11 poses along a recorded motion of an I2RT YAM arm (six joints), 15 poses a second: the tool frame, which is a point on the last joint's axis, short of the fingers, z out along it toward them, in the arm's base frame.
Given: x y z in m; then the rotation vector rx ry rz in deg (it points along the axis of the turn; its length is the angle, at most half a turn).
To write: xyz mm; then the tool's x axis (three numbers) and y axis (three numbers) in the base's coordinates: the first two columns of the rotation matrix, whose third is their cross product. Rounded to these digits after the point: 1 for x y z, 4 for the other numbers.
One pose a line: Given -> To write
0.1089, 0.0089, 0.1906, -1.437, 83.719, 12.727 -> 108.9, 8.9, 190.6, 0.0928, 0.1344, -0.9866, -0.1648, 0.9792, 0.1179
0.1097, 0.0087, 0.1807, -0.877, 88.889, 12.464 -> 109.7, 8.7, 180.7, 0.0042, 0.1292, -0.9916, -0.1485, 0.9807, 0.1272
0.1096, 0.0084, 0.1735, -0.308, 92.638, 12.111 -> 109.6, 8.4, 173.5, -0.0598, 0.1259, -0.9902, -0.1329, 0.9822, 0.1329
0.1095, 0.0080, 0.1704, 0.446, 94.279, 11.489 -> 109.5, 8.0, 170.4, -0.0867, 0.1256, -0.9883, -0.1154, 0.9841, 0.1352
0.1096, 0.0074, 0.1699, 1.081, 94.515, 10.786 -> 109.6, 7.4, 169.9, -0.0894, 0.1252, -0.9881, -0.1006, 0.9859, 0.1340
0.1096, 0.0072, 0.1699, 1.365, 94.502, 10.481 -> 109.6, 7.2, 169.9, -0.0885, 0.1253, -0.9882, -0.0943, 0.9865, 0.1336
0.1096, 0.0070, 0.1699, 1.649, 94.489, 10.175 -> 109.6, 7.0, 169.9, -0.0877, 0.1254, -0.9882, -0.0879, 0.9872, 0.1331
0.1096, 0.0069, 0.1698, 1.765, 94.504, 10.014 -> 109.6, 6.9, 169.8, -0.0876, 0.1250, -0.9883, -0.0849, 0.9875, 0.1325
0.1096, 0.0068, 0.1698, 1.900, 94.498, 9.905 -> 109.6, 6.8, 169.8, -0.0873, 0.1254, -0.9882, -0.0822, 0.9877, 0.1326
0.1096, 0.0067, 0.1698, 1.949, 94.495, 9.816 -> 109.6, 6.7, 169.8, -0.0871, 0.1251, -0.9883, -0.0807, 0.9879, 0.1322
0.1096, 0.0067, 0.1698, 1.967, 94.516, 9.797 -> 109.6, 6.7, 169.8, -0.0874, 0.1251, -0.9883, -0.0803, 0.9880, 0.1321
